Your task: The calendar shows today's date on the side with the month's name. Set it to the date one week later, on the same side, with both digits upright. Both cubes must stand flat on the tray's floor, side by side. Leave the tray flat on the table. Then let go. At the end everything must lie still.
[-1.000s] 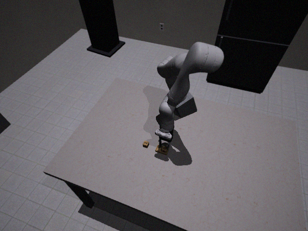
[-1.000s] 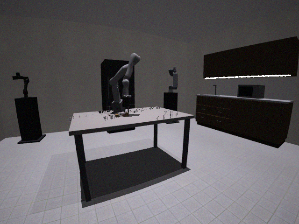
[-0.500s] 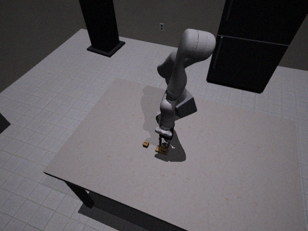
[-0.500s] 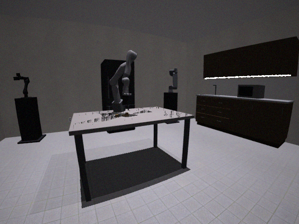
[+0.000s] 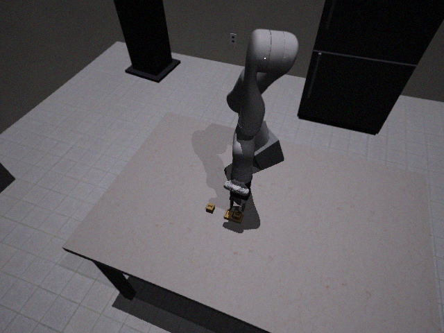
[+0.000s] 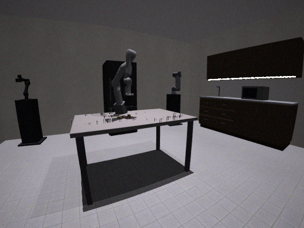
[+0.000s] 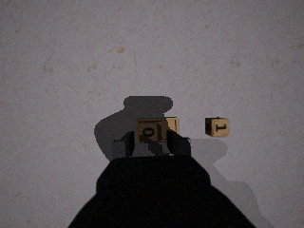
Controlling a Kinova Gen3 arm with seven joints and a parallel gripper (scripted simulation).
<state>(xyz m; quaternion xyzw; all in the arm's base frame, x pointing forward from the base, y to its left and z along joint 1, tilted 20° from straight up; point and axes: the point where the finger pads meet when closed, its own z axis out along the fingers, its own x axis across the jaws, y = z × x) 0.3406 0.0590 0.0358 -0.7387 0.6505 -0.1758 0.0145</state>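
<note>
Right now my hand is 2 cm short of the wooden cube, 12 cm to the left of it and 8 cm above it. Round my hand: wooden tray (1 cm to the right, 9 cm below).
</note>
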